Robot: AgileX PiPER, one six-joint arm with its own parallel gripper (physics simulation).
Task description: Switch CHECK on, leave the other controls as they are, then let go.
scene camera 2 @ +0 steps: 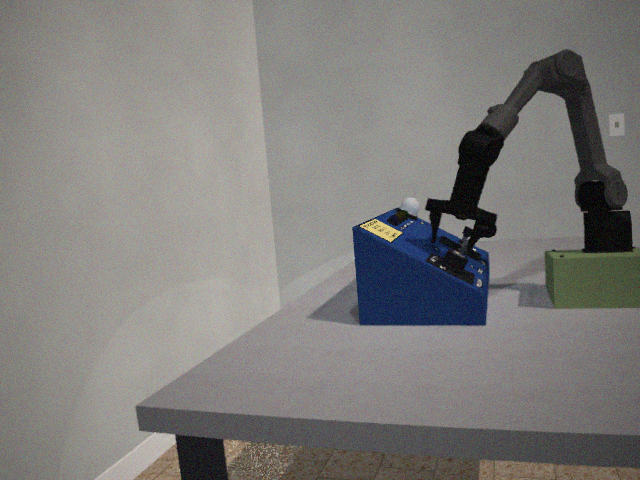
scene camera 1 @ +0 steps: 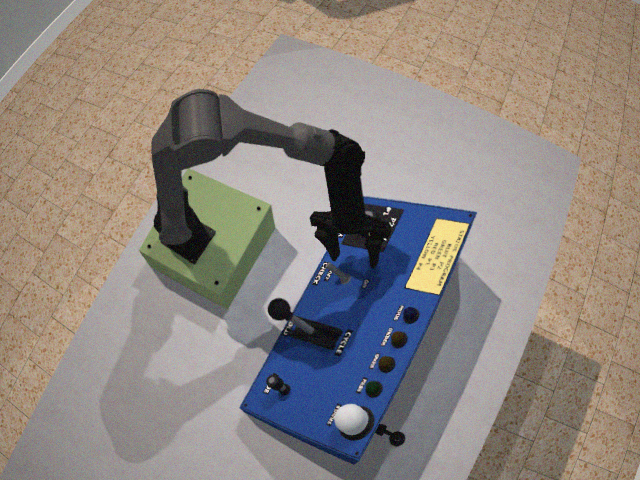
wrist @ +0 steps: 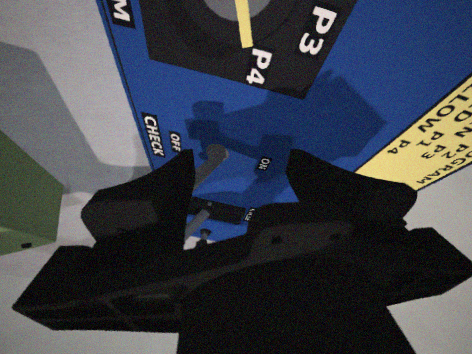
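The grey CHECK lever (scene camera 1: 339,273) (wrist: 210,164) stands on the sloped blue panel (scene camera 1: 315,304) (scene camera 2: 418,289) (wrist: 400,35), between its OFF label (wrist: 174,141) and ON label (wrist: 263,164). It leans toward the OFF side. My gripper (scene camera 1: 354,261) (scene camera 2: 451,244) (wrist: 242,161) is open over the panel around CHECK, with nothing held. In the wrist view the left finger is close to the lever and hides its outer end; the right finger is beyond the ON label. Whether the left finger touches the lever cannot be told.
A black-ball lever (scene camera 1: 279,308) at CYCLE, a small black control (scene camera 1: 275,382) and a white dome (scene camera 1: 351,419) stand on the panel. A rotary knob's yellow pointer (wrist: 244,27) points to P4. Several lamps and a yellow card (scene camera 1: 436,255) line the far side. A green block (scene camera 1: 237,222) carries the arm.
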